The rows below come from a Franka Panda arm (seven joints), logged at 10 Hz.
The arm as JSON. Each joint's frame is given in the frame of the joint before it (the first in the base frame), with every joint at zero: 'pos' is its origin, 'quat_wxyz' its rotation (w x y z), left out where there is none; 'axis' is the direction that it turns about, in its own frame. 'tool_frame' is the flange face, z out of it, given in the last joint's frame.
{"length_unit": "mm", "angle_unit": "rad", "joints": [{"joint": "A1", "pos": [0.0, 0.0, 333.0], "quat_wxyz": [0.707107, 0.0, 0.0, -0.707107], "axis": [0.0, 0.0, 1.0]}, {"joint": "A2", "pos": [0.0, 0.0, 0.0], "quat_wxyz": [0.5, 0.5, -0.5, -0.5], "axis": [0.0, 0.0, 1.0]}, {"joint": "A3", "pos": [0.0, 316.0, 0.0], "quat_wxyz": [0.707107, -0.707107, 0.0, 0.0], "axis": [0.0, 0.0, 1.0]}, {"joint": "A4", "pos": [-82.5, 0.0, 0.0], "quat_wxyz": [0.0, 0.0, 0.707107, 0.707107], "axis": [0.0, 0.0, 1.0]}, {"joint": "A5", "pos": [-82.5, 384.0, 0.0], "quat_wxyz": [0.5, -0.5, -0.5, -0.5], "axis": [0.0, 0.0, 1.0]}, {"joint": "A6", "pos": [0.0, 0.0, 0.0], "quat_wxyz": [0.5, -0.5, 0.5, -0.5], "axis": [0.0, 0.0, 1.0]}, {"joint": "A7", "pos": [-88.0, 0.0, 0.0], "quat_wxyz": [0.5, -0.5, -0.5, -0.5], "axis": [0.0, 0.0, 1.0]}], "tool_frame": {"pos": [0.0, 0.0, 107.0], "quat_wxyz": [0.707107, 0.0, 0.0, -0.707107]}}
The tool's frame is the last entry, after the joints.
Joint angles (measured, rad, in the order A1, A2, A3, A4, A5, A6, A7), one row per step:
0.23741, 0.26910, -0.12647, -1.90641, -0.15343, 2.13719, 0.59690
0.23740, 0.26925, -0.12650, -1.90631, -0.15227, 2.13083, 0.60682
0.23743, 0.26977, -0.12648, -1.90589, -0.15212, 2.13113, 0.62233
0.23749, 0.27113, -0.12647, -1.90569, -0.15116, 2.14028, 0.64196
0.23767, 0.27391, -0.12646, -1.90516, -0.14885, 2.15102, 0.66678
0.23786, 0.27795, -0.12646, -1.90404, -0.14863, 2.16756, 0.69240
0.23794, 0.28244, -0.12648, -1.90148, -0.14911, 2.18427, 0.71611
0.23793, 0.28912, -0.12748, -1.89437, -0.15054, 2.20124, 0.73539
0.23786, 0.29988, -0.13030, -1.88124, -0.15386, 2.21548, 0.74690
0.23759, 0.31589, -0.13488, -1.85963, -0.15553, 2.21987, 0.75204
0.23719, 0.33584, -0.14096, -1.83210, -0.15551, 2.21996, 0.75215
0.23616, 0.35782, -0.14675, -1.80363, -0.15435, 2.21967, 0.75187
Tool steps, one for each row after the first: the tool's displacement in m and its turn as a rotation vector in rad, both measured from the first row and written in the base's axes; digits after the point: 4 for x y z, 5 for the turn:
-0.0007, -0.0002, -0.0006, -0.00049, 0.00465, -0.01148
-0.0005, -0.0001, -0.0007, -0.00061, 0.00191, -0.02675
0.0005, 0.0003, -0.0007, 0.00158, -0.00893, -0.04514
0.0018, 0.0009, -0.0012, 0.00502, -0.02090, -0.06907
0.0039, 0.0017, -0.0018, 0.00812, -0.03808, -0.09168
0.0064, 0.0024, -0.0020, 0.01116, -0.05611, -0.11204
0.0102, 0.0028, -0.0014, 0.01368, -0.07620, -0.12825
0.0153, 0.0021, -0.0007, 0.01339, -0.09487, -0.13753
0.0218, 0.0004, -0.0003, 0.01095, -0.10649, -0.14448
0.0295, -0.0020, -0.0001, 0.00769, -0.11529, -0.14930
0.0372, -0.0046, -0.0009, 0.00460, -0.12255, -0.15459

